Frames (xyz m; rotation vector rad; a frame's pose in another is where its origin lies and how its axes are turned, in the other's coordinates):
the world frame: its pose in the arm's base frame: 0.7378 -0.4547 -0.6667 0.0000 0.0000 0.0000
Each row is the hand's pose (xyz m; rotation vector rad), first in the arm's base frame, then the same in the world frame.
Working: the arm's base frame: its pose in the world frame: -0.7378 0.4547 0.6667 0.0000 0.0000 0.0000

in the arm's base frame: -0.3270 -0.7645 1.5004 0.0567 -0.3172 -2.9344
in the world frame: -1.0648 -0.3098 2.1671 0.0567 -0.3172 -2.9344
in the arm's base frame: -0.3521 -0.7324 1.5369 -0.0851 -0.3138 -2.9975
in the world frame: -1.0899 -0.2777 2.2036 -0.0851 -0.3138 -2.9975
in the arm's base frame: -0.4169 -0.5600 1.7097 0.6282 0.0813 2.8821
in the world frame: -1.1547 -0.1053 2.3764 0.6282 0.0813 2.8821
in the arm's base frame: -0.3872 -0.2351 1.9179 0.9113 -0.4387 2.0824
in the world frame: -1.1250 0.2196 2.5846 0.9113 -0.4387 2.0824
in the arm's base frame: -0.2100 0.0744 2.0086 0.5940 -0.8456 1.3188
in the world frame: -0.9478 0.5291 2.6753 0.5940 -0.8456 1.3188
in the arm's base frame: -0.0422 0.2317 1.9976 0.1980 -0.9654 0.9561
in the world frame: -0.7800 0.6864 2.6643 0.1980 -0.9654 0.9561
